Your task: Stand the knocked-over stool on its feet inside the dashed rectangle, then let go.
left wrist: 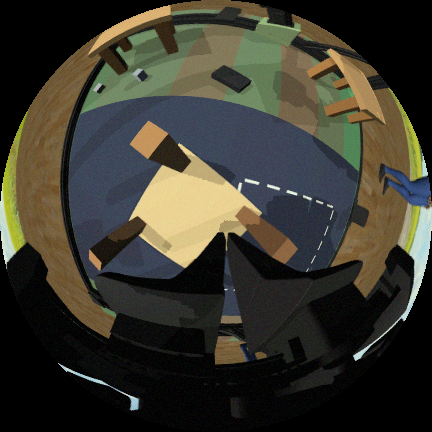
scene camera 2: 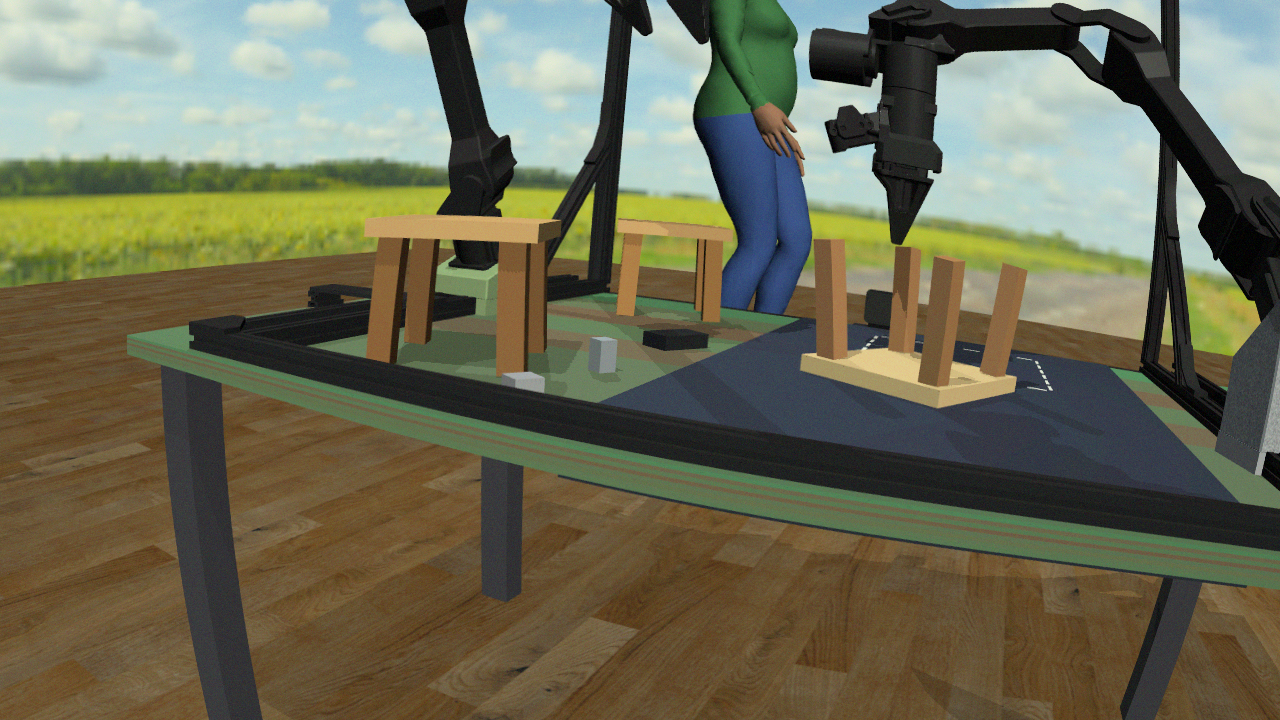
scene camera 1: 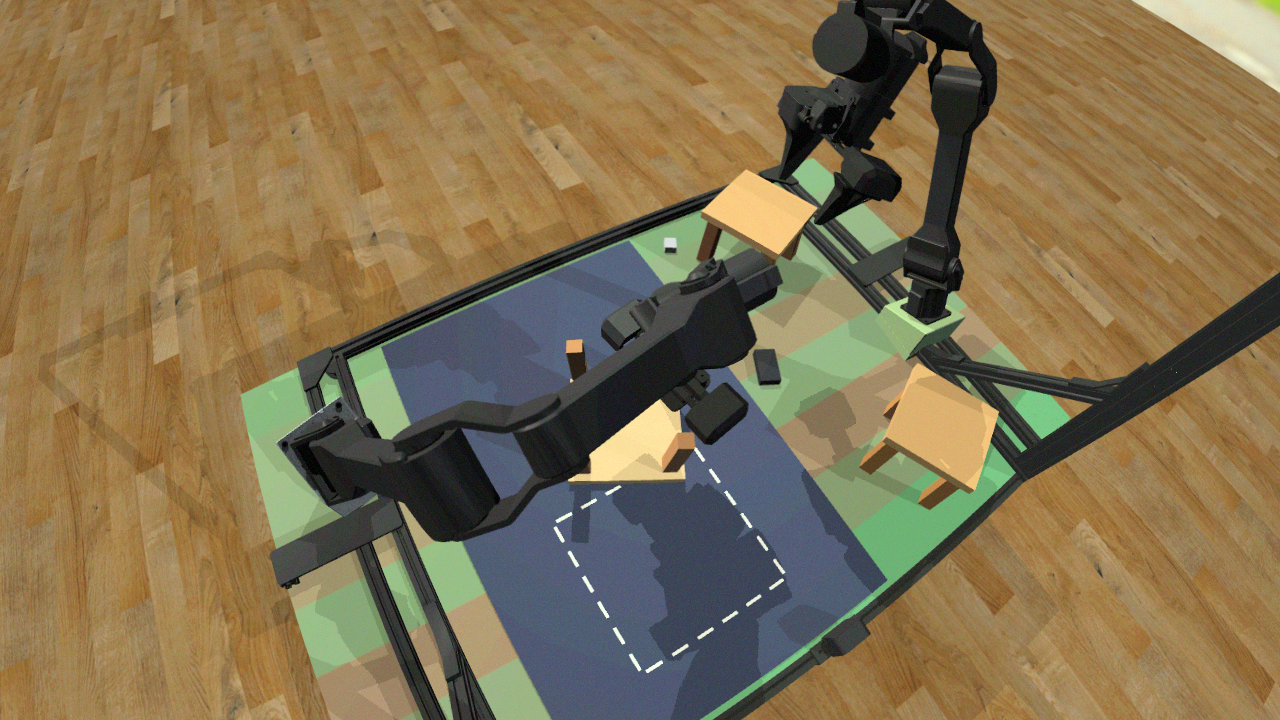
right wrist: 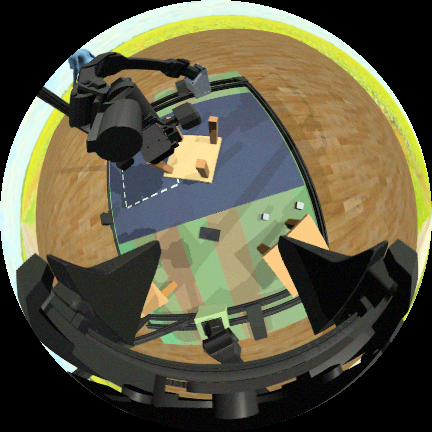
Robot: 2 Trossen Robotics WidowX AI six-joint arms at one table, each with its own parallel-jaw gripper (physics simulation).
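Observation:
The knocked-over stool [scene camera 1: 631, 452] [scene camera 2: 939, 394] [left wrist: 175, 210] [right wrist: 190, 152] lies upside down on the blue mat, seat down and legs up. One seat corner overlaps the edge of the dashed rectangle [scene camera 1: 650, 668] [left wrist: 251, 181] [right wrist: 127, 206]; most of the stool is outside it. My left gripper [scene camera 2: 897, 241] [left wrist: 224, 238] is shut, with nothing visible between its fingers. It points down over the stool, its tips near the top of one leg in scene camera 2; its fingers are hidden in scene camera 1. My right gripper [scene camera 1: 800, 198] [right wrist: 219, 245] is open and empty, high above a standing stool.
Two other stools [scene camera 1: 759, 210] [scene camera 1: 944, 425] stand upright at the right in scene camera 1. A black block [scene camera 1: 767, 367] [scene camera 2: 675, 339] [left wrist: 231, 79] [right wrist: 210, 233] and two small pale blocks [right wrist: 265, 216] [right wrist: 299, 205] lie beyond the mat. Black rails run along the table edges.

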